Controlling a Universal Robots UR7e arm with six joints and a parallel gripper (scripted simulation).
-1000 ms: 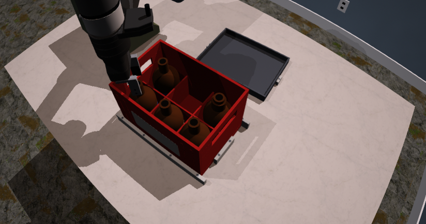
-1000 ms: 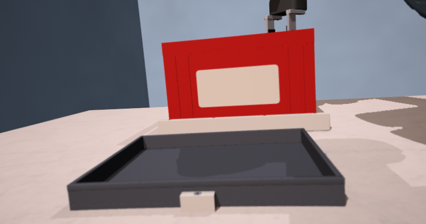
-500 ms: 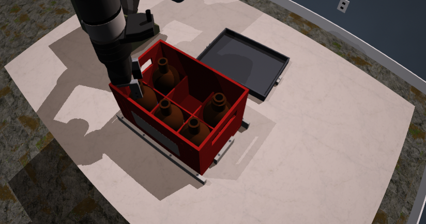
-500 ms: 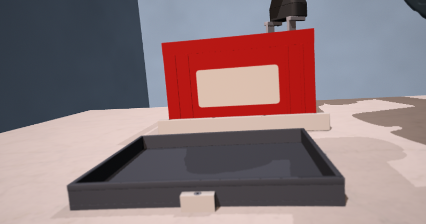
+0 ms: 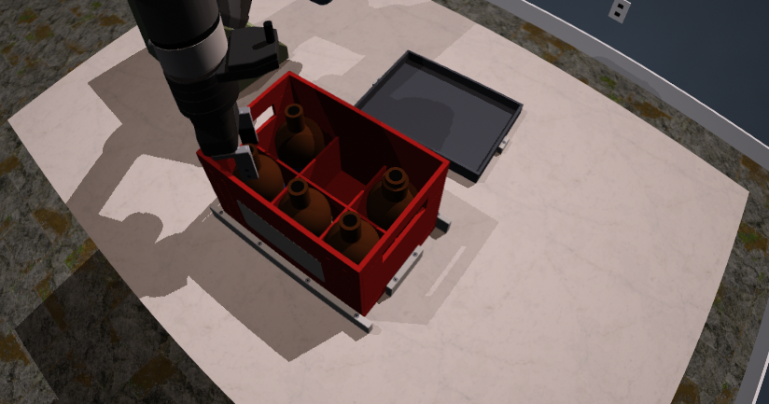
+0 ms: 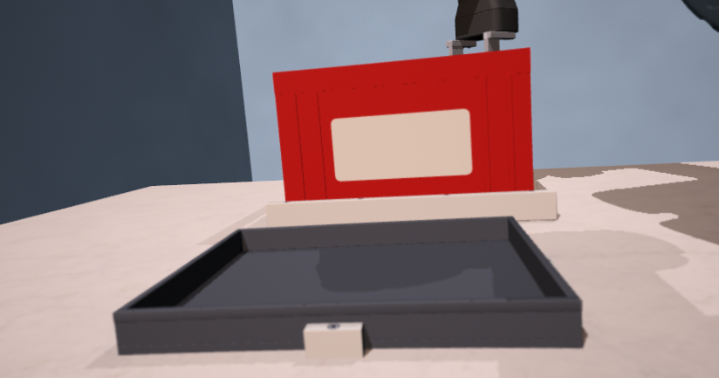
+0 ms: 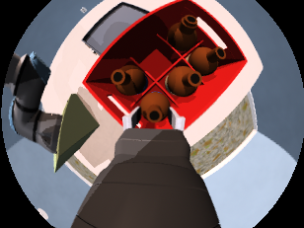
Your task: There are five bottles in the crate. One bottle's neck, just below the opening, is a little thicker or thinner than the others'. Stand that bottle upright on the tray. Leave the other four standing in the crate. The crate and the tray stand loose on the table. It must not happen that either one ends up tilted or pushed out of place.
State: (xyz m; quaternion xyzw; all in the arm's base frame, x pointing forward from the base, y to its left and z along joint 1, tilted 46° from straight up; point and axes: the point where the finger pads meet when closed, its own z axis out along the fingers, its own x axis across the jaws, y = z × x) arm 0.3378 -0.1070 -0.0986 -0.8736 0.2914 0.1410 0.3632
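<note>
My gripper is now 80 mm short of the red crate, 50 mm to the right of it and 80 mm above it. Round my hand: bottle 170 mm ahead, 110 mm to the left, 70 mm below; dark grey tray 60 mm ahead, 340 mm to the left, 150 mm below.
</note>
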